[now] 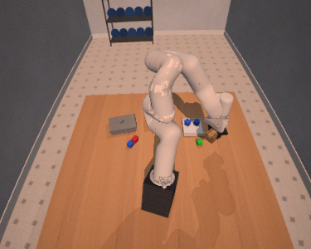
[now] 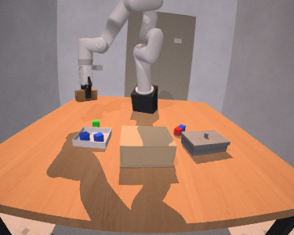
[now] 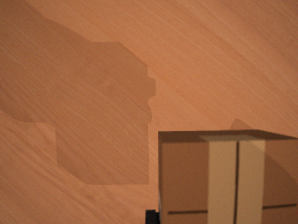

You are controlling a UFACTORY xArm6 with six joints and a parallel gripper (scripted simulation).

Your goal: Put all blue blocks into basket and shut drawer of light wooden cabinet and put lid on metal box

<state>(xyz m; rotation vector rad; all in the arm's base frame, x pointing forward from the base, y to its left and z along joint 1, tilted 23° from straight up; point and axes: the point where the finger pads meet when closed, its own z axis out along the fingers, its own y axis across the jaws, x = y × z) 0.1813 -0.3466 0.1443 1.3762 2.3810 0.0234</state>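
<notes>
The green block is 15 cm below my hand, 5 cm to the left of it and 5 cm ahead of it. Round my hand: white basket (20 cm ahead, 16 cm below, 5 cm to the left); small brown box (right at my hand); drawer (32 cm ahead, 26 cm to the left, 13 cm below).
</notes>
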